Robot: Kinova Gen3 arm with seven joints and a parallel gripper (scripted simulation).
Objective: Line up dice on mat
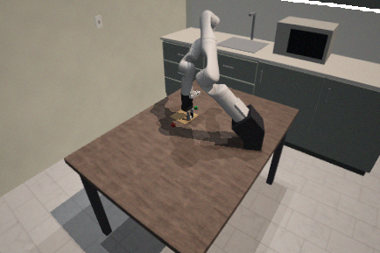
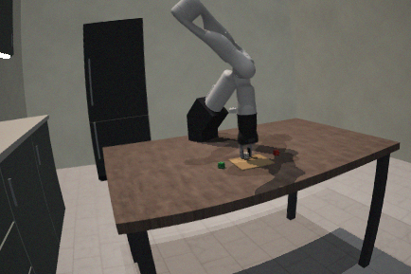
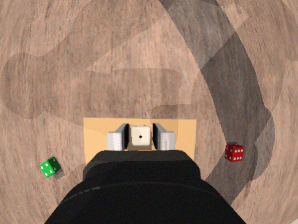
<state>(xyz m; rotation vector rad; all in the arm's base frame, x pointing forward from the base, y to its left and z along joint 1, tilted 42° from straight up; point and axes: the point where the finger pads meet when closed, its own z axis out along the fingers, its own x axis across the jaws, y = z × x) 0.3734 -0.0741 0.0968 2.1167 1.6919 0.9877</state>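
My gripper is now 10 mm above the white die. The rest, counted from my hand: red die: 50 mm ahead, 120 mm to the left, 20 mm below; then green die: 30 mm ahead, 130 mm to the right, 20 mm below; then tan mat: 50 mm ahead, 10 mm to the right, 20 mm below.
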